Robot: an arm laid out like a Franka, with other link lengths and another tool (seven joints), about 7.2 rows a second.
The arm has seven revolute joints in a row. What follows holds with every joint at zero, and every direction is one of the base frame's.
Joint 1 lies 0.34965 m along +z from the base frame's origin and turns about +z.
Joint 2 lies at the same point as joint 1 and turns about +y.
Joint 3 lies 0.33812 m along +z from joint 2 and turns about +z.
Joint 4 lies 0.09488 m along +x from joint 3 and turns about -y.
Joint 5 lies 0.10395 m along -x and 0.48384 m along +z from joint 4 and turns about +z.
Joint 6 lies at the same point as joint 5 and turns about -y.
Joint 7 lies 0.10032 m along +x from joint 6 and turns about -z.
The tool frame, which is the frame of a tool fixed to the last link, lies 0.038 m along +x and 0.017 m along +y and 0.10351 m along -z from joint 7; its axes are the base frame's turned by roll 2.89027, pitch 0 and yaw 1.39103 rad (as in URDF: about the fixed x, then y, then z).
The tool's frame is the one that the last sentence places.
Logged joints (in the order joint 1, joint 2, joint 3, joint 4, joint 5, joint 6, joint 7), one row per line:
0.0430 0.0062 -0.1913 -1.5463 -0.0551 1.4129 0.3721
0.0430 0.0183 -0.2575 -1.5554 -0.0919 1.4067 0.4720
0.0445 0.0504 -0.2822 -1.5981 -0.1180 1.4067 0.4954
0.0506 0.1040 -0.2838 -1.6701 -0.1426 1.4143 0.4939
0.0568 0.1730 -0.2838 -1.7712 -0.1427 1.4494 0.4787
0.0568 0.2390 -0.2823 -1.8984 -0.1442 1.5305 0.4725
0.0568 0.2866 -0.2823 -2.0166 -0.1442 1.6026 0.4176
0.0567 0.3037 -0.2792 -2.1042 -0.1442 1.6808 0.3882
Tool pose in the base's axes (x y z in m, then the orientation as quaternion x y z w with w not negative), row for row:
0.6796 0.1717 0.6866 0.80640 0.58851 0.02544 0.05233
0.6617 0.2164 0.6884 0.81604 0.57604 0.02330 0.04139
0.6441 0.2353 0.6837 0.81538 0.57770 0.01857 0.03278
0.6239 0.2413 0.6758 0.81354 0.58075 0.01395 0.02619
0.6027 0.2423 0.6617 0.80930 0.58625 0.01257 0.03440
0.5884 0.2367 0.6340 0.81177 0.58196 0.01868 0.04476
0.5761 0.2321 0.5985 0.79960 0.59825 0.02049 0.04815
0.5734 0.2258 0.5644 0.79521 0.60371 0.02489 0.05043
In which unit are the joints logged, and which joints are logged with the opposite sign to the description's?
The joints are logged in radians. Opposite sign: joint 2, joint 3, joint 5.
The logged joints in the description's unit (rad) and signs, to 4 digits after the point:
0.0430 -0.0062 0.1913 -1.5463 0.0551 1.4129 0.3721
0.0430 -0.0183 0.2575 -1.5554 0.0919 1.4067 0.4720
0.0445 -0.0504 0.2822 -1.5981 0.1180 1.4067 0.4954
0.0506 -0.1040 0.2838 -1.6701 0.1426 1.4143 0.4939
0.0568 -0.1730 0.2838 -1.7712 0.1427 1.4494 0.4787
0.0568 -0.2390 0.2823 -1.8984 0.1442 1.5305 0.4725
0.0568 -0.2866 0.2823 -2.0166 0.1442 1.6026 0.4176
0.0567 -0.3037 0.2792 -2.1042 0.1442 1.6808 0.3882

